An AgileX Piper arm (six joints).
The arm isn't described. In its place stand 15 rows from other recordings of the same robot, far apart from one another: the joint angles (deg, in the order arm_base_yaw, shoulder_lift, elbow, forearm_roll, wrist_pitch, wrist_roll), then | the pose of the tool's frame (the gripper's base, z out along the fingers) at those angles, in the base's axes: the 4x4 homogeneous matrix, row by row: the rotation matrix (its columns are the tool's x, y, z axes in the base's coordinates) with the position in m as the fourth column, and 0 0 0 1 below.
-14.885 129.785 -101.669 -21.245 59.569 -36.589 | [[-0.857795, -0.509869, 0.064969, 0.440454], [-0.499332, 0.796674, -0.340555, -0.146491], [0.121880, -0.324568, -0.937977, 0.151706], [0, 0, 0, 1]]
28.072 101.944 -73.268 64.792 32.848 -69.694 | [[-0.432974, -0.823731, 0.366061, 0.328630], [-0.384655, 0.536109, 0.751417, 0.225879], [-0.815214, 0.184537, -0.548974, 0.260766], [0, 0, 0, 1]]
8.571 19.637 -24.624 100.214 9.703 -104.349 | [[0.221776, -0.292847, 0.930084, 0.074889], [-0.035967, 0.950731, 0.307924, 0.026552], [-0.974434, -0.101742, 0.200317, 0.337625], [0, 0, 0, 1]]
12.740 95.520 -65.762 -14.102 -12.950 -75.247 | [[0.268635, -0.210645, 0.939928, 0.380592], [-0.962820, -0.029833, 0.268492, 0.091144], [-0.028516, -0.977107, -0.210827, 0.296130], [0, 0, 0, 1]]
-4.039 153.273 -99.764 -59.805 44.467 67.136 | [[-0.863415, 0.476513, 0.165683, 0.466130], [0.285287, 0.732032, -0.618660, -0.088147], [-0.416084, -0.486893, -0.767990, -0.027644], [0, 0, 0, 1]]
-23.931 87.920 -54.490 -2.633 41.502 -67.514 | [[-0.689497, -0.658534, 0.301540, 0.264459], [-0.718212, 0.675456, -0.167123, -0.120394], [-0.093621, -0.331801, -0.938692, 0.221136], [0, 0, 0, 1]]
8.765 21.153 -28.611 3.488 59.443 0.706 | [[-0.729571, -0.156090, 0.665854, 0.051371], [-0.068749, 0.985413, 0.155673, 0.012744], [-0.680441, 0.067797, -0.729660, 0.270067], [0, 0, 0, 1]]
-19.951 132.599 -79.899 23.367 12.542 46.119 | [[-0.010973, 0.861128, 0.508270, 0.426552], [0.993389, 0.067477, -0.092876, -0.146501], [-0.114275, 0.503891, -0.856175, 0.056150], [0, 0, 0, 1]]
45.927 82.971 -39.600 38.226 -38.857 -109.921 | [[0.370816, -0.150906, 0.916364, 0.232239], [-0.914828, 0.110592, 0.388406, 0.189091], [-0.159956, -0.982342, -0.097044, 0.260743], [0, 0, 0, 1]]
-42.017 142.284 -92.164 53.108 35.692 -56.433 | [[-0.756285, 0.348533, 0.553677, 0.376925], [0.491502, 0.861236, 0.129219, -0.282435], [-0.431809, 0.369860, -0.822645, 0.028173], [0, 0, 0, 1]]
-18.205 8.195 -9.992 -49.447 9.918 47.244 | [[-0.008353, 0.433996, 0.900876, 0.055738], [-0.029604, 0.900405, -0.434044, -0.030868], [-0.999527, -0.030295, 0.005327, 0.253452], [0, 0, 0, 1]]
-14.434 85.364 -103.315 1.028 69.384 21.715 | [[-0.560794, 0.484307, 0.671533, 0.291597], [0.532390, 0.832093, -0.155506, -0.073476], [-0.634090, 0.270311, -0.724473, 0.459680], [0, 0, 0, 1]]
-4.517 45.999 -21.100 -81.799 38.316 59.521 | [[-0.624860, 0.421616, 0.657107, 0.134423], [-0.222444, 0.710624, -0.667482, -0.066636], [-0.748378, -0.563252, -0.350254, 0.256402], [0, 0, 0, 1]]
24.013 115.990 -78.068 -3.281 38.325 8.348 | [[-0.900216, -0.307251, 0.308559, 0.376001], [-0.290999, 0.951628, 0.098609, 0.163973], [-0.323931, -0.001021, -0.946080, 0.155985], [0, 0, 0, 1]]
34.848 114.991 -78.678 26.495 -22.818 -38.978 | [[-0.042866, -0.447726, 0.893143, 0.393093], [-0.326299, 0.851216, 0.411048, 0.254511], [-0.944294, -0.273812, -0.182581, 0.234482], [0, 0, 0, 1]]
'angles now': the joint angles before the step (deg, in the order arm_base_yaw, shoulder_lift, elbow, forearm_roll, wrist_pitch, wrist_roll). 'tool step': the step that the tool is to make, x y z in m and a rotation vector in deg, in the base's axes. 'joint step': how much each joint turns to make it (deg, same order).
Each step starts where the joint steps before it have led.
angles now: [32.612 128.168 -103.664 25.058 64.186 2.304]
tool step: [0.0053 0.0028 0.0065 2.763 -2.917 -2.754]
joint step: [-0.103 -0.599 -0.055 1.269 -3.943 0.684]
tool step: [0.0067 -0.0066 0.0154 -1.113 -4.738 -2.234]
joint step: [-0.425 -1.753 -0.553 -3.998 -2.152 2.419]
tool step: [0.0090 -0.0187 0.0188 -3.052 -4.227 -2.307]
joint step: [-1.641 -2.236 -0.648 -5.748 0.174 2.437]
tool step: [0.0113 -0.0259 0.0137 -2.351 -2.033 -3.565]
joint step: [-2.879 -1.605 -0.514 -3.827 1.094 1.946]
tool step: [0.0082 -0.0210 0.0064 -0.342 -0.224 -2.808]
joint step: [-2.711 -0.840 -0.040 -0.583 0.773 0.404]
